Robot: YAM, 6 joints.
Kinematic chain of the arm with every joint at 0, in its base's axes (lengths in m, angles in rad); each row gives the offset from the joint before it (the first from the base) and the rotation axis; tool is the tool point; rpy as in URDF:
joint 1: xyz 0 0 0.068 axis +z
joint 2: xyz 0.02 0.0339 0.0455 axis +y
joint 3: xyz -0.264 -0.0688 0 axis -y
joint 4: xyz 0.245 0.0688 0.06 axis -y
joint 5: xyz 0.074 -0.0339 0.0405 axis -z
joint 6: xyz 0.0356 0 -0.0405 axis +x
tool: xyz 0 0 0 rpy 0 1.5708 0
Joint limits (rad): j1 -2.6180..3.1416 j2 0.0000..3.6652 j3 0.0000..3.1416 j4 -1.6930..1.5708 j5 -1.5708..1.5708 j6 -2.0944..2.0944
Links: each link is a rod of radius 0.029 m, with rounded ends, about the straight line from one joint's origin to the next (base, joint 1, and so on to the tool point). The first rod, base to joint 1, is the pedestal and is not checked.
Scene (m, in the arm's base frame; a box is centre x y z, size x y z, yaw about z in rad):
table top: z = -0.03
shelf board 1: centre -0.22 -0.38 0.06 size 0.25 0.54 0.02 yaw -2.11
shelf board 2: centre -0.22 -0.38 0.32 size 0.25 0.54 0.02 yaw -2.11
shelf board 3: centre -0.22 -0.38 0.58 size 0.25 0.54 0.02 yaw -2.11
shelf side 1: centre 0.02 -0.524 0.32 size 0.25 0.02 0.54 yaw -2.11
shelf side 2: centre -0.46 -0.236 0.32 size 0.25 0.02 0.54 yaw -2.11
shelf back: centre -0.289 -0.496 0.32 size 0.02 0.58 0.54 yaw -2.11
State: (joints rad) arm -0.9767 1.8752 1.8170 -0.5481 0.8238 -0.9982
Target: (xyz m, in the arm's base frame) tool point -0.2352 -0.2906 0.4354
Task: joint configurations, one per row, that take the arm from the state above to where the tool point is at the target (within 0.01 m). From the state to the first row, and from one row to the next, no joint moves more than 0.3 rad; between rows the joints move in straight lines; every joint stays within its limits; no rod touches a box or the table.
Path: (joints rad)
1: -1.0143 1.6629 1.6729 -0.7767 0.7473 -1.0507
2: -1.0520 1.4507 1.5287 -1.0053 0.6709 -1.1033
3: -1.0896 1.2384 1.3846 -1.2338 0.5944 -1.1558
4: -1.1273 1.0262 1.2404 -1.4624 0.5180 -1.2084
5: -1.3895 1.1931 1.3936 -1.2389 0.6154 -1.1558
6: -1.6517 1.3600 1.5467 -1.0154 0.7129 -1.1033
7: -1.9139 1.5270 1.6999 -0.7919 0.8103 -1.0507
8: -2.1761 1.6939 1.8530 -0.5684 0.9077 -0.9982

